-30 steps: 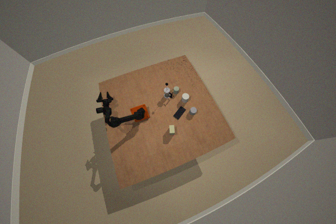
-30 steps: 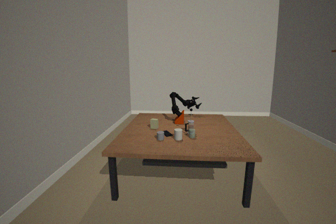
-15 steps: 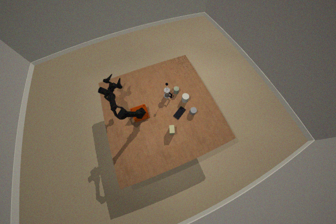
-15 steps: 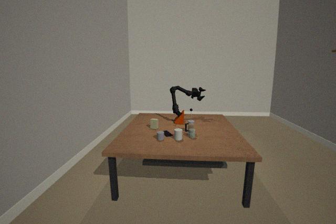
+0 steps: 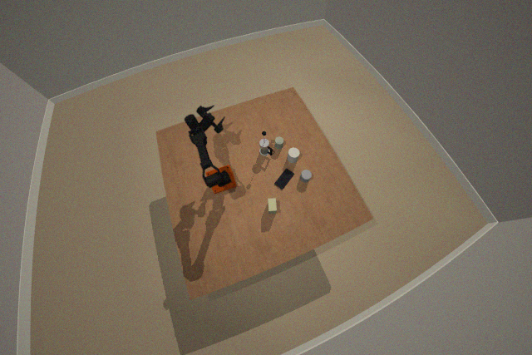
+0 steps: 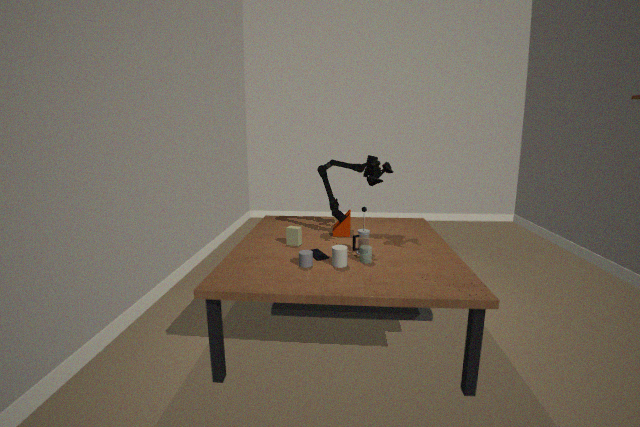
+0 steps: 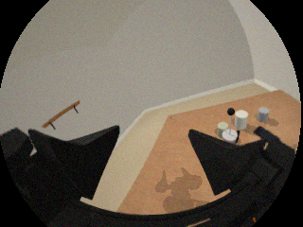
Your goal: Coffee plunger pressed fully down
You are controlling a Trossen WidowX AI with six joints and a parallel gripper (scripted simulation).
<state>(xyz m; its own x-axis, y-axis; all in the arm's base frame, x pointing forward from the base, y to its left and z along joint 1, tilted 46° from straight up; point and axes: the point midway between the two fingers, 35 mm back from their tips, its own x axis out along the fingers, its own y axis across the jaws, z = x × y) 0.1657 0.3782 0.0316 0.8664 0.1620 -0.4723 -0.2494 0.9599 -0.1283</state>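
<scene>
Right now the coffee press is 210 mm ahead of my gripper tip, 200 mm to the right of it and 290 mm below it. Round my gripper tip: white cylinder 360 mm ahead, 330 mm to the right, 370 mm below; flat black slab 220 mm ahead, 440 mm to the right, 410 mm below; pale green cup 330 mm ahead, 190 mm to the right, 370 mm below.
</scene>
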